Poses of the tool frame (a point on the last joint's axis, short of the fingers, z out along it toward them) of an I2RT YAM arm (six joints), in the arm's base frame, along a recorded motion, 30 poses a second.
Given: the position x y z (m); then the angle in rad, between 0 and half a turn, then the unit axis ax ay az.
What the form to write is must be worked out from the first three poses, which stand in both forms.
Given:
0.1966, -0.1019, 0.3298, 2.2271, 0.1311, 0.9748, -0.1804
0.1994, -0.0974, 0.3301, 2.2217, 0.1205, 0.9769, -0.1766
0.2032, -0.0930, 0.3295, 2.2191, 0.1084, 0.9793, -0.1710
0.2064, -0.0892, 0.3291, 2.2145, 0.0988, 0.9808, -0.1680
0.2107, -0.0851, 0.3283, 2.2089, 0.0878, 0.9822, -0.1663
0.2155, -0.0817, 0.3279, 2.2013, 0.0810, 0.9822, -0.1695
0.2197, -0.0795, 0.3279, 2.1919, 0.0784, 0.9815, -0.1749
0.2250, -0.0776, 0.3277, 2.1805, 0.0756, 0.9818, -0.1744
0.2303, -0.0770, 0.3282, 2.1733, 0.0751, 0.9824, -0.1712
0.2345, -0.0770, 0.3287, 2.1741, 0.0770, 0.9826, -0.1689
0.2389, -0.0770, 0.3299, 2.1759, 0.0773, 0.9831, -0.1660
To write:
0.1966, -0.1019, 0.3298, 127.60, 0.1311, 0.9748, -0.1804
0.1994, -0.0974, 0.3301, 127.29, 0.1205, 0.9769, -0.1766
0.2032, -0.0930, 0.3295, 127.15, 0.1084, 0.9793, -0.1710
0.2064, -0.0892, 0.3291, 126.88, 0.0988, 0.9808, -0.1680
0.2107, -0.0851, 0.3283, 126.56, 0.0878, 0.9822, -0.1663
0.2155, -0.0817, 0.3279, 126.13, 0.0810, 0.9822, -0.1695
0.2197, -0.0795, 0.3279, 125.59, 0.0784, 0.9815, -0.1749
0.2250, -0.0776, 0.3277, 124.93, 0.0756, 0.9818, -0.1744
0.2303, -0.0770, 0.3282, 124.52, 0.0751, 0.9824, -0.1712
0.2345, -0.0770, 0.3287, 124.57, 0.0770, 0.9826, -0.1689
0.2389, -0.0770, 0.3299, 124.67, 0.0773, 0.9831, -0.1660

